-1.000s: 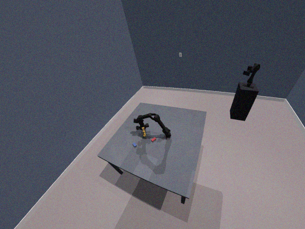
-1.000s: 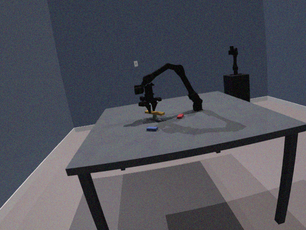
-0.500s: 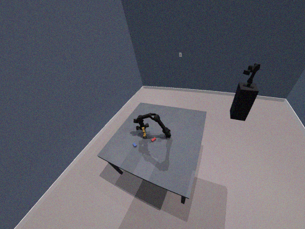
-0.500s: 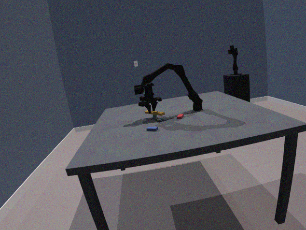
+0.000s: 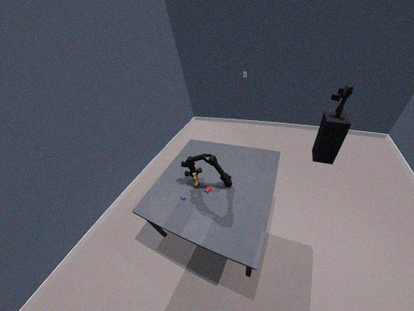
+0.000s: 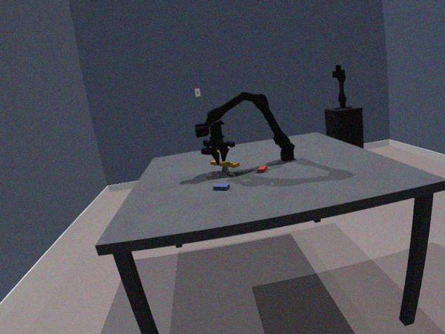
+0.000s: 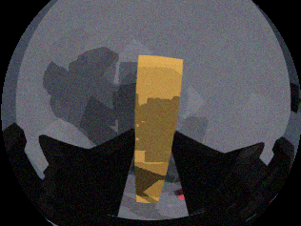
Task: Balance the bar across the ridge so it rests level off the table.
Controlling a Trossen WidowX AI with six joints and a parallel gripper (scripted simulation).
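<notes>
My gripper tip is now 2 cm to the right of the yellow bar and 2 cm past it. The rest, counted from my gripper tip: red block 20 cm behind, 8 cm to the left, 4 cm below; then blue block 25 cm to the left, 4 cm below, 2 cm ahead.
</notes>
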